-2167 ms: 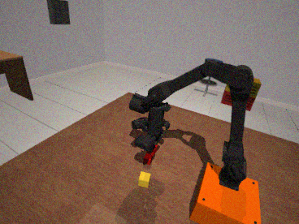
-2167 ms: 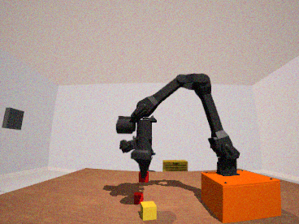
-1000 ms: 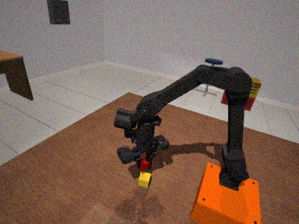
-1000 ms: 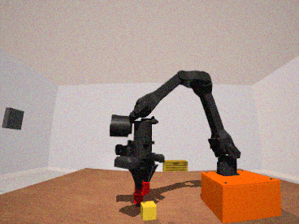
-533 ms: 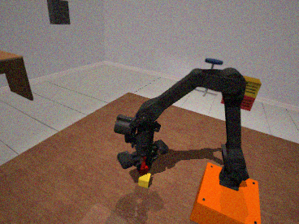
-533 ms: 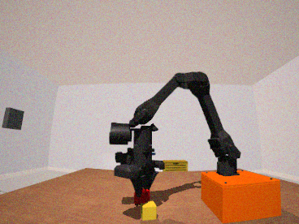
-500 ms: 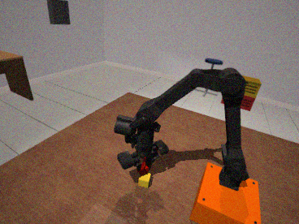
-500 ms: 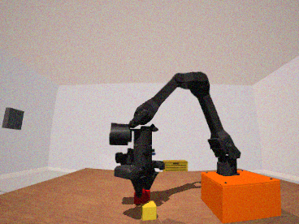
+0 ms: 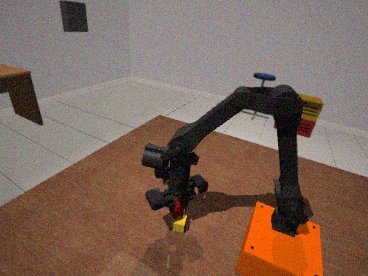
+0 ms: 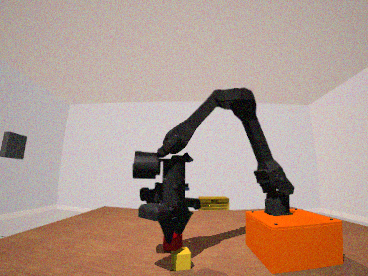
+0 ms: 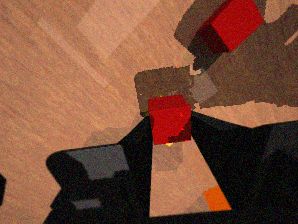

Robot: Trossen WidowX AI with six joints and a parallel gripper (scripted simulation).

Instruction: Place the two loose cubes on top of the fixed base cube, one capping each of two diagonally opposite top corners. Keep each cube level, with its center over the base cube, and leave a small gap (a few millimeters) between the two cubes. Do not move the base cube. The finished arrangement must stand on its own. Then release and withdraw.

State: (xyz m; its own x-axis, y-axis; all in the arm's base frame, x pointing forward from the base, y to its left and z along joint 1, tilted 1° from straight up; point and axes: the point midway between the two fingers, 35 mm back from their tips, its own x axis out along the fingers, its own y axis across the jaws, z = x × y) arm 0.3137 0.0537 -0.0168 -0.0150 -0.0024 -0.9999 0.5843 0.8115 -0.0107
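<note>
My gripper tip is 40 mm above the yellow base cube, 20 mm past it and 10 mm to the right of it.
</note>
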